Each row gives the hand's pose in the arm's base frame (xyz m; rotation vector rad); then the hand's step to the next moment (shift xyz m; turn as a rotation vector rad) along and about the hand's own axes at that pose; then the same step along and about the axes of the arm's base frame.
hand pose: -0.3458 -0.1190 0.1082 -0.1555 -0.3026 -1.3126
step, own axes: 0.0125 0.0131 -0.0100 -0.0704 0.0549 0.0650
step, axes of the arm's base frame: 0.0168 -0.0111 -0.0049 0.0288 0.0973 0.0435
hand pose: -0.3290 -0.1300 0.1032 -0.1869 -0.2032 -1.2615
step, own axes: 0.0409 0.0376 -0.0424 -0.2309 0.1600 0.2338
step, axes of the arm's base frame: 0.0499 -0.0373 -0.0317 0.0743 0.3186 0.1630
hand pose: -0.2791 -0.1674 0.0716 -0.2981 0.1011 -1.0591
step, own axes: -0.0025 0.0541 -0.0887 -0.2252 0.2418 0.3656
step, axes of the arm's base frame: 0.0245 0.0096 -0.1005 0.1756 0.3761 0.2656
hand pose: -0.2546 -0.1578 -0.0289 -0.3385 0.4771 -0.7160
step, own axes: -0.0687 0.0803 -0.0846 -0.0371 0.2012 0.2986
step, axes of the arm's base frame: -0.0458 0.0932 -0.0868 0.2416 0.2080 0.1714
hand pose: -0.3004 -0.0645 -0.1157 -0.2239 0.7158 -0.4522
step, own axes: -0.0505 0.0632 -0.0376 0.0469 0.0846 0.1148
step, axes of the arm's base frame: -0.0386 0.0778 -0.0204 0.1358 0.0575 0.0279
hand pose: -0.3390 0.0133 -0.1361 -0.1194 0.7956 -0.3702
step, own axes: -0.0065 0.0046 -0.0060 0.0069 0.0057 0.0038
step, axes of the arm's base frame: -0.0072 0.0069 -0.0009 0.0087 0.0026 -0.0034
